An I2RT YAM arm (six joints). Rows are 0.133 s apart.
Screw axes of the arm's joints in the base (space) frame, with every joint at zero. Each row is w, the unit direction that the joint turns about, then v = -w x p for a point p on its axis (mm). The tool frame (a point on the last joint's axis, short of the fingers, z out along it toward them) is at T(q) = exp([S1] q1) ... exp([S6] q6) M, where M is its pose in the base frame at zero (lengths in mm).
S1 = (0, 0, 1, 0.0, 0.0, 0.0)
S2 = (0, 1, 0, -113.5, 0.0, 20.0)
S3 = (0, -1, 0, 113.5, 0.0, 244.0)
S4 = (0, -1, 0, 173.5, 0.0, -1.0)
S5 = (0, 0, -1, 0.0, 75.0, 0.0)
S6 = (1, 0, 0, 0.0, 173.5, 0.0)
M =
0 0 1 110.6
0 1 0 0.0
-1 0 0 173.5
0 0 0 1
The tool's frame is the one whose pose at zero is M.
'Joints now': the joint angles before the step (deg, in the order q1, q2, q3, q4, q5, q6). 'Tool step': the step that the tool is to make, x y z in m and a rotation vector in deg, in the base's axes. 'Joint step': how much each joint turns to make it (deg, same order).
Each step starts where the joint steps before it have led.
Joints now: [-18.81 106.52 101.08 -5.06 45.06 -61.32]
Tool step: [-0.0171 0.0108 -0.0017 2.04 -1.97 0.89]
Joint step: [0.59 -4.59 -5.68 -0.11 -0.79 3.45]
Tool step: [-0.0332 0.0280 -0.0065 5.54 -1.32 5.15]
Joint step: [2.14 -8.99 -9.78 -3.91 -4.31 6.44]
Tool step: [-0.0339 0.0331 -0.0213 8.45 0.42 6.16]
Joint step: [3.33 -8.76 -10.35 -5.96 -5.46 8.29]
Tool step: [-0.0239 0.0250 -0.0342 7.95 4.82 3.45]
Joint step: [3.19 -4.91 -8.20 -6.77 -3.57 6.98]
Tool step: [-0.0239 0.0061 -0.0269 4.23 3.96 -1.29]
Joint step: [0.32 -3.86 -6.80 -3.88 -0.87 4.38]
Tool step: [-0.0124 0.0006 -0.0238 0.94 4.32 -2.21]
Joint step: [-0.14 -0.98 -4.58 -1.76 1.34 1.85]
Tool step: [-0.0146 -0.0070 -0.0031 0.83 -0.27 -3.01]
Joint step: [-2.04 -2.64 -2.35 -0.97 0.04 1.52]
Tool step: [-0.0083 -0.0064 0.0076 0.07 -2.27 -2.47]
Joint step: [-1.78 -2.04 -0.09 -0.29 0.08 1.03]
